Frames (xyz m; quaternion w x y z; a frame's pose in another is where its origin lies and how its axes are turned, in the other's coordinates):
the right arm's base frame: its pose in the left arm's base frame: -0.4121 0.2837 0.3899 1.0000 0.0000 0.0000 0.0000
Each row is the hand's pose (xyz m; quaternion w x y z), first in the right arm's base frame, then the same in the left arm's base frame.
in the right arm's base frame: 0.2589 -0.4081 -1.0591 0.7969 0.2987 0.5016 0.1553
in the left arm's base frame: -0.1532 -0.1244 -0.6692 0.7969 0.2987 0.5016 0.1553
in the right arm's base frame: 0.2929 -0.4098 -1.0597 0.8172 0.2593 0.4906 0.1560
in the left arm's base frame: -0.1192 -0.1261 -0.6698 0.8172 0.2593 0.4906 0.1560
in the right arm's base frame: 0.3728 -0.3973 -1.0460 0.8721 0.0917 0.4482 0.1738
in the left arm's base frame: -0.0393 -0.1136 -0.6561 0.8721 0.0917 0.4482 0.1738
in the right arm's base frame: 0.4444 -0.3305 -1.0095 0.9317 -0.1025 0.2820 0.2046
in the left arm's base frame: 0.0323 -0.0468 -0.6196 0.9317 -0.1025 0.2820 0.2046
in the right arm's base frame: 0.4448 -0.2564 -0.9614 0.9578 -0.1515 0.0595 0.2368
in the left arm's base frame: 0.0327 0.0273 -0.5715 0.9578 -0.1515 0.0595 0.2368
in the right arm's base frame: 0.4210 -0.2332 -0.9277 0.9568 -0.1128 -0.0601 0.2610
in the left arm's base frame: 0.0089 0.0505 -0.5378 0.9568 -0.1128 -0.0601 0.2610
